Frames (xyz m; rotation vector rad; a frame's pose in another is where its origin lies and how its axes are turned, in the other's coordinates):
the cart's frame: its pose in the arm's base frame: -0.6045 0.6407 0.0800 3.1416 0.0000 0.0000
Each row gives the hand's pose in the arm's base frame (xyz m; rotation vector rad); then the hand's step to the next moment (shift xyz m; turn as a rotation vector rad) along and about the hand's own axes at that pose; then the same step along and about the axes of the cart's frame.
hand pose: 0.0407 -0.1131 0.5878 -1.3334 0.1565 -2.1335
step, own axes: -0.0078 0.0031 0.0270 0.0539 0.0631 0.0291
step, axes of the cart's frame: 0.0266 -0.0075 -0.0058 0.0355 0.0744 -0.0305
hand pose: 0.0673 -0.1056 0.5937 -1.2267 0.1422 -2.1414
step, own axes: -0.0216 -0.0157 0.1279 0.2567 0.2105 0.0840
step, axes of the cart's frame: 0.1025 -0.0530 -0.0614 0.0814 0.2965 -0.1508
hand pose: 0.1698 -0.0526 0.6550 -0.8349 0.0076 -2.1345
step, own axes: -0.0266 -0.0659 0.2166 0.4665 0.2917 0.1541
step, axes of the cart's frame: 0.0883 -0.1203 -0.1723 0.0854 0.4784 -0.3004
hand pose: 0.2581 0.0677 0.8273 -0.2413 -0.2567 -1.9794
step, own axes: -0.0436 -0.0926 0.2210 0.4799 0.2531 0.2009
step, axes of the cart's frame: -0.0552 -0.1388 -0.1924 0.0472 0.4611 -0.3463
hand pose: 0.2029 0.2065 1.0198 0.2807 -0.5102 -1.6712
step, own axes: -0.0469 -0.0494 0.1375 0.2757 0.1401 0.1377
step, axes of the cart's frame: -0.0987 -0.0743 -0.0910 0.0122 0.2606 -0.2158
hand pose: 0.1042 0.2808 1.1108 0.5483 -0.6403 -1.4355
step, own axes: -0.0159 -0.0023 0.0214 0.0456 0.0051 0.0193
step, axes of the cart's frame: -0.0169 -0.0164 -0.0127 -0.0086 0.0444 -0.0207
